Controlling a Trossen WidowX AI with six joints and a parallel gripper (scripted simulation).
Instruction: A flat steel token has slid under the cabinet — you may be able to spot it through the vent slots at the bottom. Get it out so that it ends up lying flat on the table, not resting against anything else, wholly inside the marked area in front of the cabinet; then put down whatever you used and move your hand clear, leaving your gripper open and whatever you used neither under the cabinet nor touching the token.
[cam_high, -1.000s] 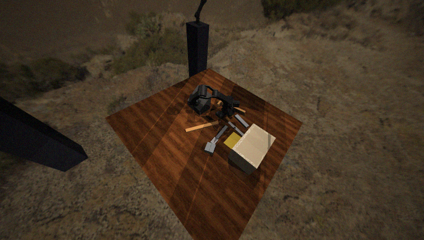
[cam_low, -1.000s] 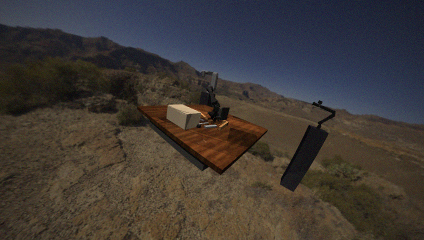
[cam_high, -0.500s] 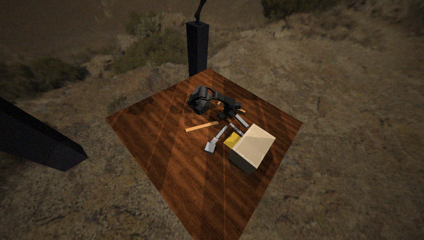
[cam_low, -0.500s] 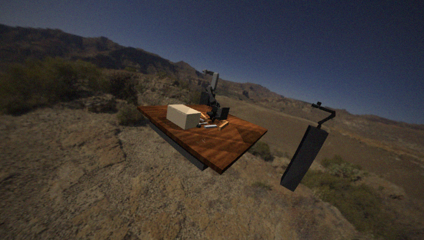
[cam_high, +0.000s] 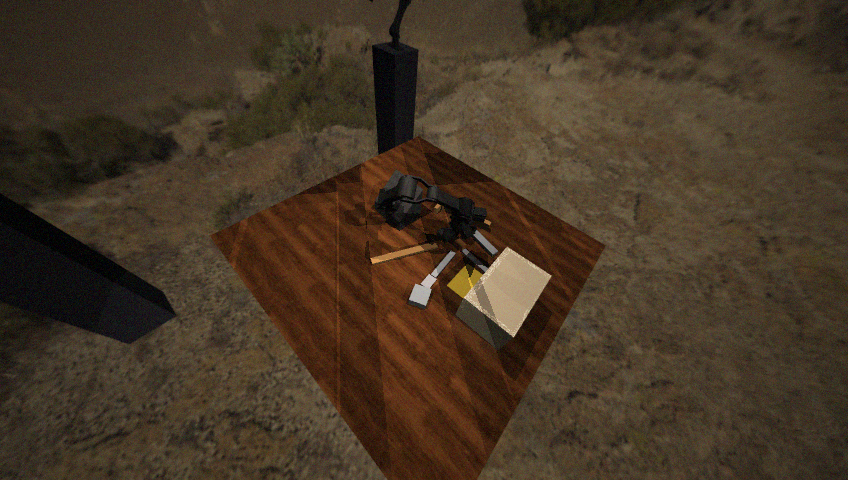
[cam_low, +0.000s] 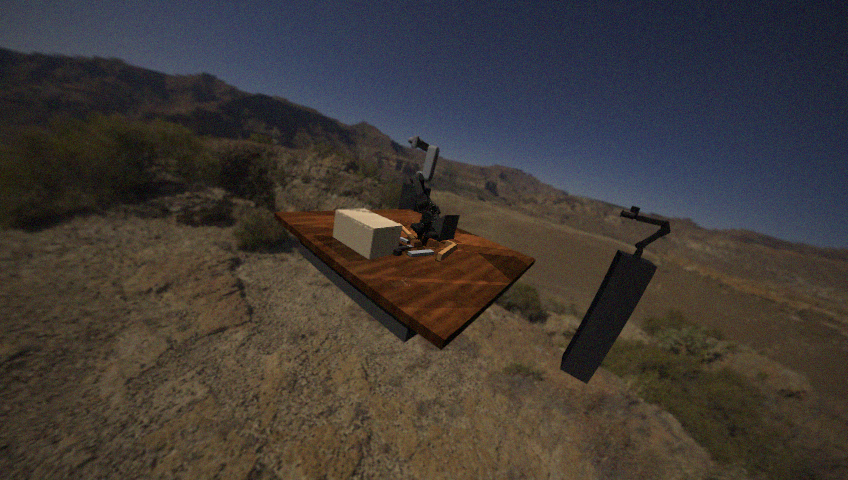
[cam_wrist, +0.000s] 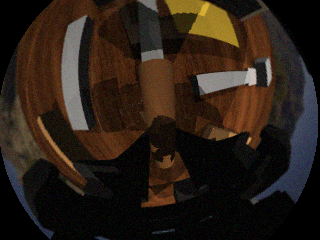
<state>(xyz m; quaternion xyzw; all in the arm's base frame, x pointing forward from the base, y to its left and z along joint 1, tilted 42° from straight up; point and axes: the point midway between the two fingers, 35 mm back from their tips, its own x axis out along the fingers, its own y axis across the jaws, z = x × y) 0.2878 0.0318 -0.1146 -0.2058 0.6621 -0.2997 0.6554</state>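
Now: gripper tip 11 cm short of the grey bar and 9 cm to the right of it. Round my gripper tip: wooden stick: 10 cm behind, 21 cm to the right; then grey block: 9 cm ahead, 32 cm to the right, 1 cm above; then grey scraper: 6 cm ahead, 19 cm to the right.
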